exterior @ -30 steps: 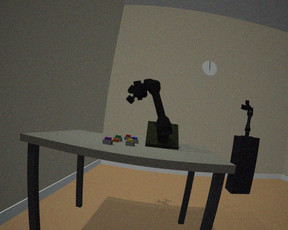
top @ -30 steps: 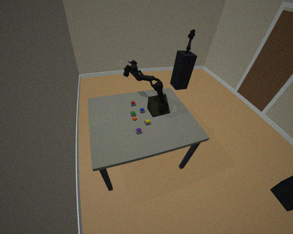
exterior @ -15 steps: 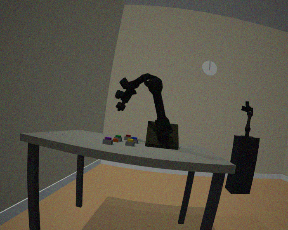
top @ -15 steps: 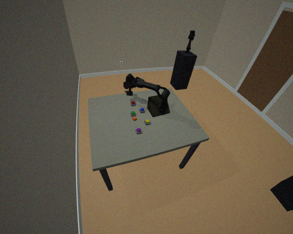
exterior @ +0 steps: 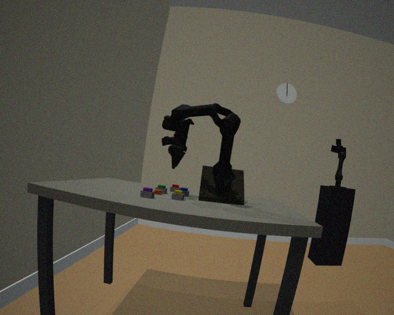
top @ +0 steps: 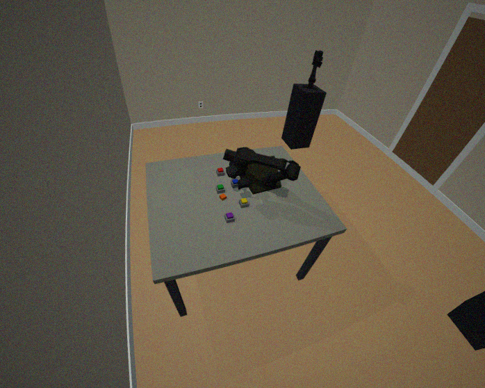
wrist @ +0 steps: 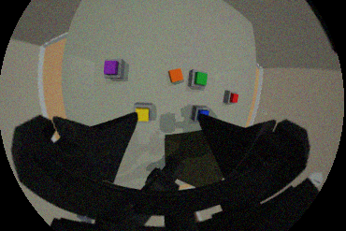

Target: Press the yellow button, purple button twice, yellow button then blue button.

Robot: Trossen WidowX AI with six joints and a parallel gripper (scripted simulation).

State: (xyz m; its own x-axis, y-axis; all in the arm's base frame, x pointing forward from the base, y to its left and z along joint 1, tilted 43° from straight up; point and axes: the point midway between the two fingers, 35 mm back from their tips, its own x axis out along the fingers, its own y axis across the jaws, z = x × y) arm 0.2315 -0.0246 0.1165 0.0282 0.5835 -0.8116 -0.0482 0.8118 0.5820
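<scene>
My gripper tip is now 10 cm above the yellow button, 5 cm to the right of it and 4 cm past it. The rest, counted from my gripper tip: blue button (13 cm to the right, 10 cm below, 4 cm behind); orange block (12 cm below, 7 cm ahead, 3 cm to the right); green button (10 cm to the right, 10 cm below, 7 cm ahead).
</scene>
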